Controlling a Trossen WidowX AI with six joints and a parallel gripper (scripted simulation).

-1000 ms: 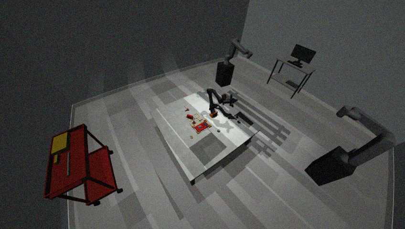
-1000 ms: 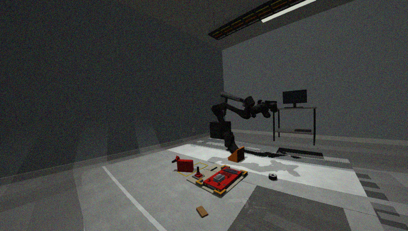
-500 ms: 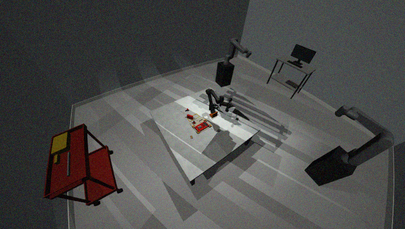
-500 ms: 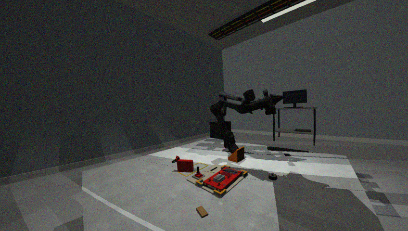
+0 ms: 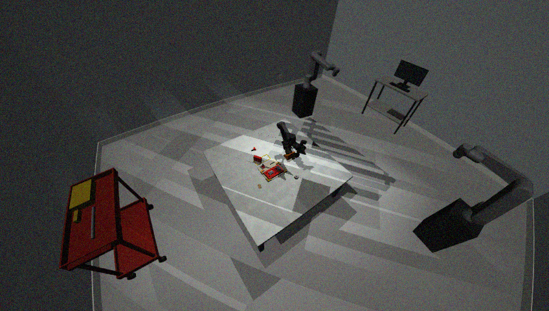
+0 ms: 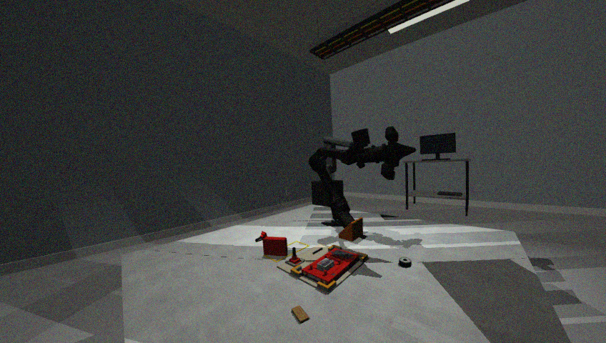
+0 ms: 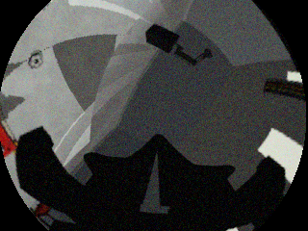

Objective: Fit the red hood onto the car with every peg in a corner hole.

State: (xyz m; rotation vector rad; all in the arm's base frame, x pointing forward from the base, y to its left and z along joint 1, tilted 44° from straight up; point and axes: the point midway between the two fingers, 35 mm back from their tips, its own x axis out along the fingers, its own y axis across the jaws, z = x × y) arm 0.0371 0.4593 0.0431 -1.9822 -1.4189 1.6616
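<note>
My gripper tip is 300 mm short of the red hood, 430 mm to the left of it and 360 mm above it. Also, from my gripper tip: small wooden block (420 mm ahead, 110 mm to the right, 390 mm below); grey engine block (240 mm ahead, 190 mm to the right, 370 mm below).
</note>
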